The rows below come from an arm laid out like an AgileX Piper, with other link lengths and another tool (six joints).
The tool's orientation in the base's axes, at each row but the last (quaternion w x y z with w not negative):
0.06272, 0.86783, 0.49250, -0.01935
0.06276, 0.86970, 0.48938, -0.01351
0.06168, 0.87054, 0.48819, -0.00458
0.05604, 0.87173, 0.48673, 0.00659
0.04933, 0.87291, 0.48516, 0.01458
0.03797, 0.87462, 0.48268, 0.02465
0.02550, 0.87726, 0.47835, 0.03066
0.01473, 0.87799, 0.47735, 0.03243
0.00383, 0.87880, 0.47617, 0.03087
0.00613, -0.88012, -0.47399, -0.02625
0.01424, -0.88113, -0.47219, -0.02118
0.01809, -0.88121, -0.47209, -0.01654
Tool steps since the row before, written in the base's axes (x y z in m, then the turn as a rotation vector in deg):
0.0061, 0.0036, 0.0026, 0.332, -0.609, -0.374
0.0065, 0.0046, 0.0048, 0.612, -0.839, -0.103
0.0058, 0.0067, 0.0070, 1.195, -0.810, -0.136
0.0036, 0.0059, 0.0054, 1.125, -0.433, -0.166
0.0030, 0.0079, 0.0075, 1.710, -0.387, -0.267
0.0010, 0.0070, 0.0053, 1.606, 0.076, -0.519
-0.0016, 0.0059, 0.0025, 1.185, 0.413, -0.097
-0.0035, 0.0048, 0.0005, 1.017, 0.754, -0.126
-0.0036, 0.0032, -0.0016, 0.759, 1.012, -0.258
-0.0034, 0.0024, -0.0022, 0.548, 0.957, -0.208
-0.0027, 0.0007, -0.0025, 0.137, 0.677, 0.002
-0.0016, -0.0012, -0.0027, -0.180, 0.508, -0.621
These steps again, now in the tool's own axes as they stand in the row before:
0.0060, 0.0036, -0.0029, -0.313, 0.560, 0.458
0.0069, 0.0036, -0.0051, -0.385, 0.943, 0.228
0.0082, 0.0022, -0.0074, -0.053, 1.420, 0.288
0.0067, 0.0005, -0.0057, 0.231, 1.162, 0.279
0.0081, -0.0009, -0.0078, 0.582, 1.622, 0.419
0.0065, -0.0024, -0.0055, 0.917, 1.266, 0.642
0.0042, -0.0043, -0.0027, 0.985, 0.762, 0.183
0.0022, -0.0055, -0.0007, 1.179, 0.434, 0.202
0.0006, -0.0048, 0.0015, 1.248, 0.073, 0.324
0.0000, -0.0042, 0.0021, 1.088, -0.072, 0.264
-0.0010, -0.0026, 0.0025, 0.639, -0.261, 0.032
-0.0020, -0.0006, 0.0026, 0.294, -0.421, 0.642

